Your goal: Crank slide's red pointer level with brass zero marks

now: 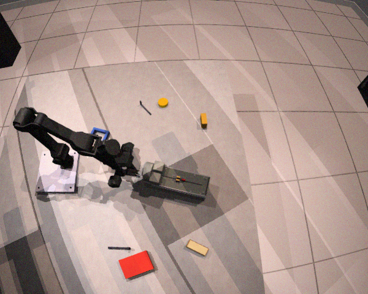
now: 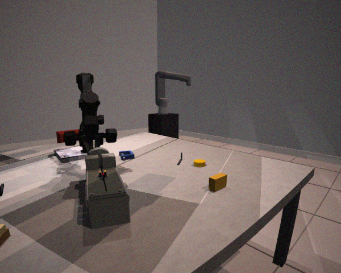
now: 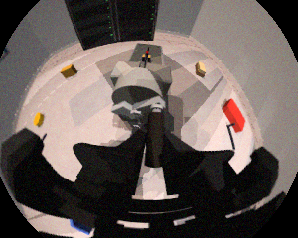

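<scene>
Right now the dark crank handle is 2 cm behind my gripper tip, 2 cm above it and 1 cm to the left of it. Also, from my gripper tip: blue block: 24 cm to the left, 20 cm behind, 8 cm below; then red plate: 37 cm to the right, 7 cm below, 3 cm behind; then red pointer: 19 cm ahead, 4 cm to the right.
</scene>
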